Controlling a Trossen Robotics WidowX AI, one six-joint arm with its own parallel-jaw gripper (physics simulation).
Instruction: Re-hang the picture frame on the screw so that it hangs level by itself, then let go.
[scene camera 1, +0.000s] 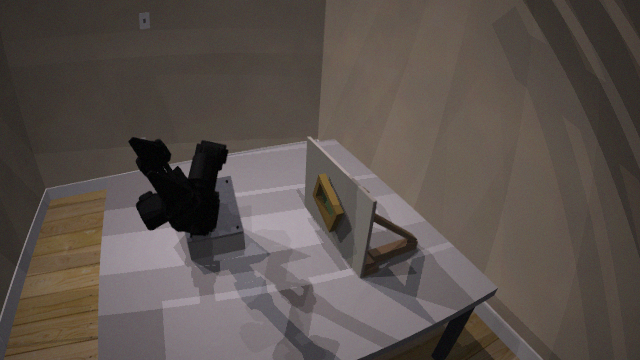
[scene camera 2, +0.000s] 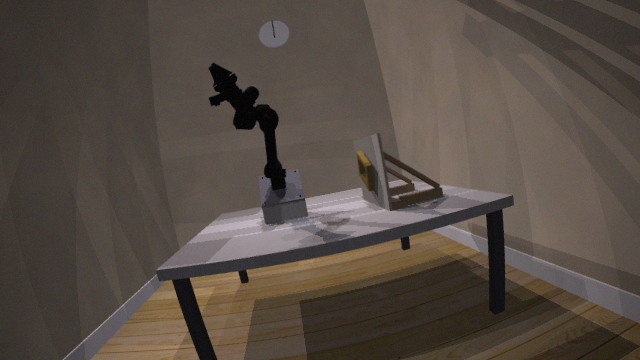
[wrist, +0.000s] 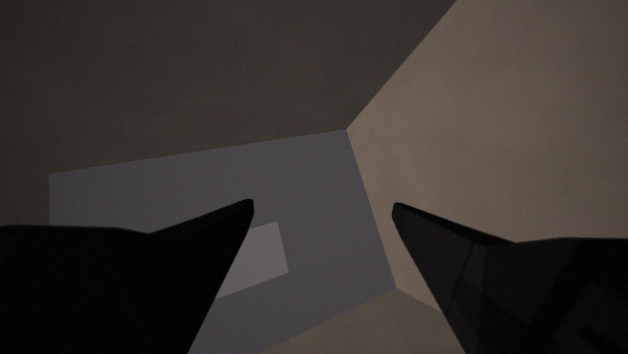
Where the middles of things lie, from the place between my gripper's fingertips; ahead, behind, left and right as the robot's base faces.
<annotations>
The picture frame (scene camera 1: 327, 202) lies 560 mm ahead of my hand, 410 mm to the left of it and 480 mm below it. Round my hand: wooden easel stand (scene camera 2: 435, 192) 720 mm ahead, 410 mm to the left, 530 mm below.
</annotations>
